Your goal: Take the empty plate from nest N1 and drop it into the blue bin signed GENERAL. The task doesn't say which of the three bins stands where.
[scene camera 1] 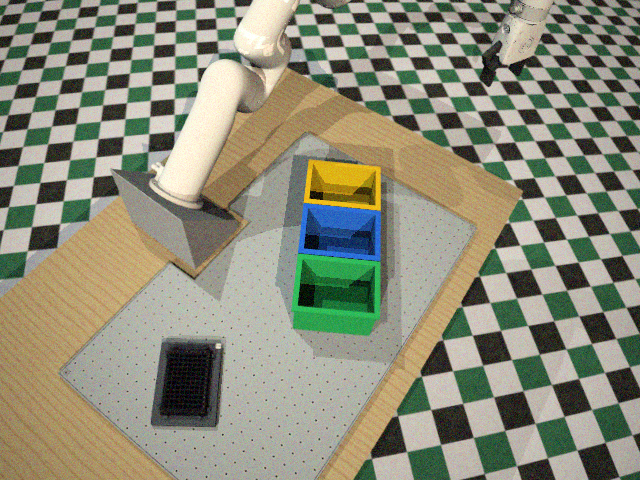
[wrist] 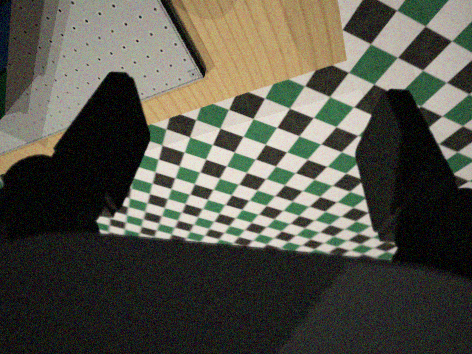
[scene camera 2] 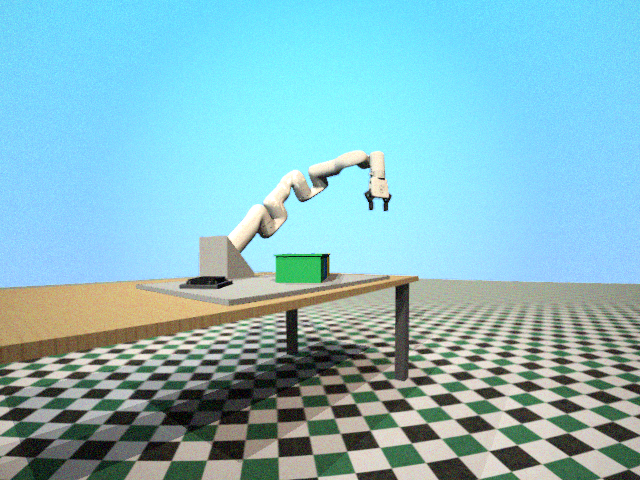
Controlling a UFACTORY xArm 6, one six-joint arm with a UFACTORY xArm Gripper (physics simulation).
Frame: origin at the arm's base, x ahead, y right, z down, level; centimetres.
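Seen in the pictures: gripper, fingertip midpoint: [scene camera 1: 499, 77] [wrist: 253, 114] [scene camera 2: 378, 210]; arm's base, link origin: [scene camera 1: 175, 195] [scene camera 2: 225, 254].
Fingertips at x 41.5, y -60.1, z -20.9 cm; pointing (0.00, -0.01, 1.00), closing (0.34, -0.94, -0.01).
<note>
Pixels of each thing's top centre, then the offset from my fingertips to it. "spot": a spot on its surface instead. Level surfaces: height alone.
- black plate, top centre: [scene camera 1: 185, 380] [scene camera 2: 207, 277] dx -12.0, dy +86.1, dz +28.2 cm
- dark grey nest, surface spot: [scene camera 1: 157, 408] spot: dx -12.2, dy +93.3, dz +28.7 cm
- blue bin, top centre: [scene camera 1: 340, 230] [scene camera 2: 306, 253] dx -8.4, dy +43.5, dz +20.8 cm
- yellow bin, surface spot: [scene camera 1: 343, 201] spot: dx -16.4, dy +30.2, dz +30.3 cm
- perforated board, surface height: dz +30.8 cm
- wooden table, surface height: dz +32.1 cm
A black plate [scene camera 1: 185, 381] [scene camera 2: 206, 280] sits in a dark grey nest [scene camera 1: 157, 408] [scene camera 2: 189, 285] on the grey perforated board. The blue bin [scene camera 1: 341, 248] stands between the yellow and the green bin; a sliver of it also shows in the second scene view [scene camera 2: 325, 268]. No sign lettering can be read. My gripper [scene camera 1: 502, 76] [scene camera 2: 378, 209] [wrist: 253, 114] is open and empty. It hangs high, pointing down, beyond the table's edge, far from the plate. The nest does not show in the wrist view.
The yellow bin [scene camera 1: 343, 201] and the green bin [scene camera 1: 333, 320] [scene camera 2: 299, 268] adjoin the blue bin on the perforated board [scene camera 1: 258, 403] [scene camera 2: 242, 297] [wrist: 120, 45]. The wooden table [scene camera 1: 67, 320] [scene camera 2: 62, 310] [wrist: 255, 40] carries the arm's wedge-shaped grey base [scene camera 1: 170, 222] [scene camera 2: 213, 255] behind the board.
</note>
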